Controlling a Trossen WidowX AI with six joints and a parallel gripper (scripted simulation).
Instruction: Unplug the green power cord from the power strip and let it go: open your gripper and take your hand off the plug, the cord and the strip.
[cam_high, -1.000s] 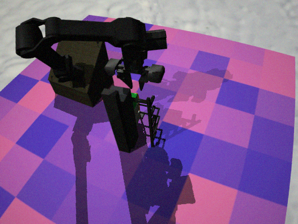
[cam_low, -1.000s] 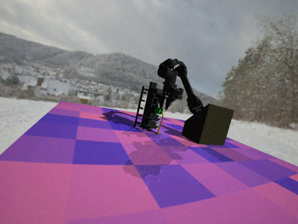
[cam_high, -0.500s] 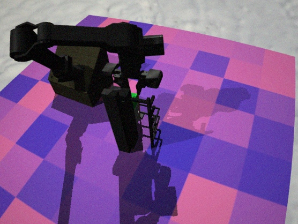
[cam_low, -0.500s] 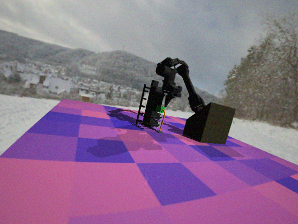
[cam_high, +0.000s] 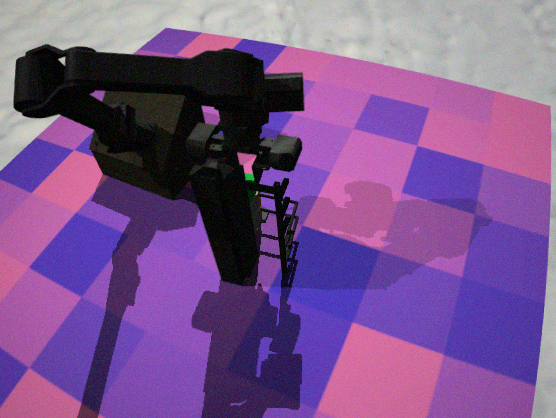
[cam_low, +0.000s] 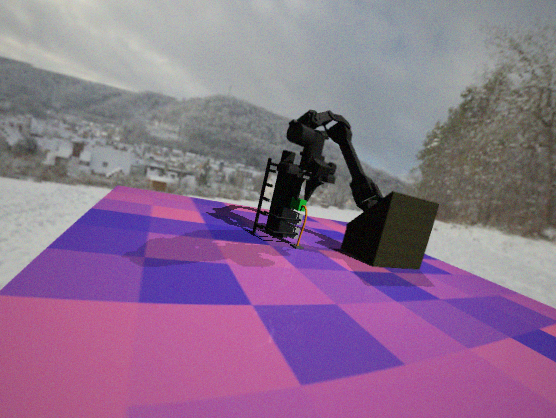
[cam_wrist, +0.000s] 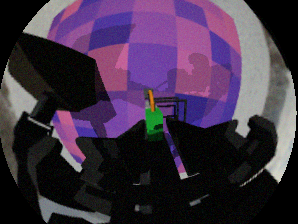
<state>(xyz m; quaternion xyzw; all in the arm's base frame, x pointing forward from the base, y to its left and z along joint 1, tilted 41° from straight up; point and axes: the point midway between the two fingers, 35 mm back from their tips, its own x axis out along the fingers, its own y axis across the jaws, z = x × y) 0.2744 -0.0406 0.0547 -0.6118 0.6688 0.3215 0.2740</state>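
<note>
Right now my gripper tip is 3 cm to the left of the green plug.
</note>
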